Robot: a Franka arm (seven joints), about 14 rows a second.
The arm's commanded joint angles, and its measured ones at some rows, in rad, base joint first. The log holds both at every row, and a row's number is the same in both.
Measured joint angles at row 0: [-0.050 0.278 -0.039 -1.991 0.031 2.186 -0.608]
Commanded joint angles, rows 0 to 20: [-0.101 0.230 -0.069 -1.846 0.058 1.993 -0.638]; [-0.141 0.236 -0.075 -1.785 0.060 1.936 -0.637]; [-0.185 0.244 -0.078 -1.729 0.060 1.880 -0.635]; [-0.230 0.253 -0.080 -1.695 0.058 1.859 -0.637]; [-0.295 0.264 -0.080 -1.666 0.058 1.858 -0.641]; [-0.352 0.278 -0.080 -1.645 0.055 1.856 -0.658]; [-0.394 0.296 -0.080 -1.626 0.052 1.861 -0.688]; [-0.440 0.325 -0.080 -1.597 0.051 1.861 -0.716]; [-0.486 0.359 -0.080 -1.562 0.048 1.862 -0.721]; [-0.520 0.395 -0.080 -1.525 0.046 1.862 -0.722]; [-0.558 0.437 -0.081 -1.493 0.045 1.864 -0.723]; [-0.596 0.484 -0.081 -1.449 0.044 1.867 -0.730]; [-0.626 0.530 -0.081 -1.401 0.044 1.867 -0.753]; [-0.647 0.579 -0.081 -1.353 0.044 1.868 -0.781]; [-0.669 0.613 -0.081 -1.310 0.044 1.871 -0.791]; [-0.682 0.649 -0.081 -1.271 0.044 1.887 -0.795]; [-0.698 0.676 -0.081 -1.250 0.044 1.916 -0.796]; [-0.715 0.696 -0.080 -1.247 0.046 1.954 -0.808]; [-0.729 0.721 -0.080 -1.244 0.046 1.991 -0.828]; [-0.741 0.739 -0.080 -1.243 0.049 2.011 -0.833]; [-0.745 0.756 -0.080 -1.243 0.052 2.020 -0.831]
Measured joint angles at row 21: [-0.720 0.706 -0.093 -1.291 0.038 2.009 -0.806]
